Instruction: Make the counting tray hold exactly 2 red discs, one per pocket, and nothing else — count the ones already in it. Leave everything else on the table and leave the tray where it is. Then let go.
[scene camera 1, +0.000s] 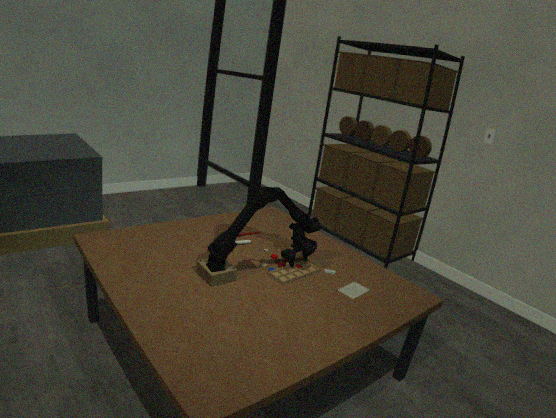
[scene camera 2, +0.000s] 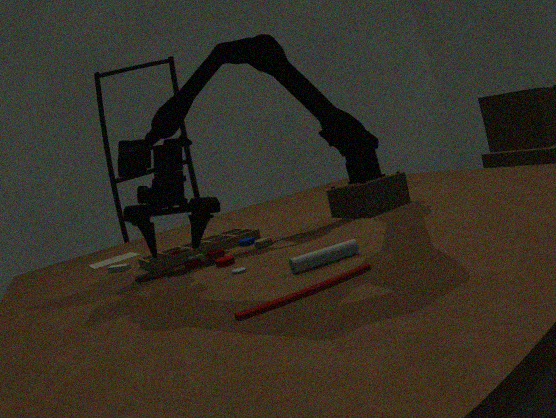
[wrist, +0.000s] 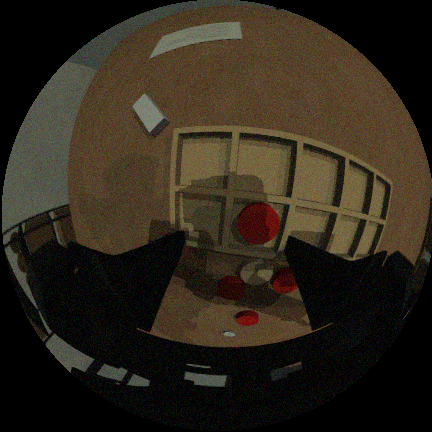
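Observation:
The counting tray (scene camera 1: 301, 275) (wrist: 298, 170) has two rows of pockets. One red disc (scene camera 2: 176, 251) (wrist: 258, 223) lies in a pocket of its near row in the wrist view; the other visible pockets look empty, though shadow and the fingers obscure parts. Three more red discs lie on the table outside the tray: one disc (scene camera 2: 193, 262) (wrist: 231, 287), a second disc (scene camera 2: 216, 253) (wrist: 285, 281) partly behind a finger in the wrist view, and a third disc (scene camera 1: 274, 256) (scene camera 2: 225, 261) (wrist: 247, 318). My gripper (scene camera 2: 176, 251) (wrist: 234, 238) is open and empty, low over the tray's near row.
A cream disc (wrist: 256, 273) lies beside the tray among the red ones. A blue disc (scene camera 1: 271, 269) (scene camera 2: 246, 241), a small white piece (scene camera 2: 239, 270) (wrist: 229, 333), a white block (scene camera 1: 330, 271) (wrist: 150, 114), a paper sheet (scene camera 1: 354, 290), a white cylinder (scene camera 2: 324, 256) and a red rod (scene camera 2: 302, 292) lie around.

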